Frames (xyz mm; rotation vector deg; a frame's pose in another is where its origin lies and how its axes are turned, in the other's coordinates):
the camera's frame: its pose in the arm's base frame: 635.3 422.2 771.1 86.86 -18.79 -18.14
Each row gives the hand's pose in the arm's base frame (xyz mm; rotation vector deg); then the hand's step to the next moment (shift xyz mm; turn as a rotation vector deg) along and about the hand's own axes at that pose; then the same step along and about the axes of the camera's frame.
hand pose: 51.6 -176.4 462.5 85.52 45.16 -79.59
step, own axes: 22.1 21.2 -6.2 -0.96 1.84 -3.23
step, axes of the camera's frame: 24.8 -18.0 -5.9 1.59 1.18 -3.29
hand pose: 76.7 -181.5 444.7 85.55 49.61 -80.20
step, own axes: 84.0 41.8 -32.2 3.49 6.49 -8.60
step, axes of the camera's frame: 51.1 -78.0 -33.8 6.59 -2.65 -8.82
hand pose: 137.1 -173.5 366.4 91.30 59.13 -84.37
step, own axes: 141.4 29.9 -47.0 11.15 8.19 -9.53
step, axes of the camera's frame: 27.7 -135.8 -62.3 8.14 -10.19 -10.59
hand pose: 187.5 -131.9 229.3 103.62 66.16 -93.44
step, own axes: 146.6 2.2 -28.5 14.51 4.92 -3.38
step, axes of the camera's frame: -16.2 -132.9 -66.2 3.04 -14.07 -6.25
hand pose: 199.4 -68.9 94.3 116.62 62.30 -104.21
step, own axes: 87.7 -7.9 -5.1 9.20 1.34 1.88
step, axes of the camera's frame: -21.3 -76.0 -39.3 -1.51 -9.28 -1.24
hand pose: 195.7 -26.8 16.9 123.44 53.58 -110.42
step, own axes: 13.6 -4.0 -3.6 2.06 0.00 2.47
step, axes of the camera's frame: -3.0 -10.4 -9.9 -1.82 -2.40 1.13
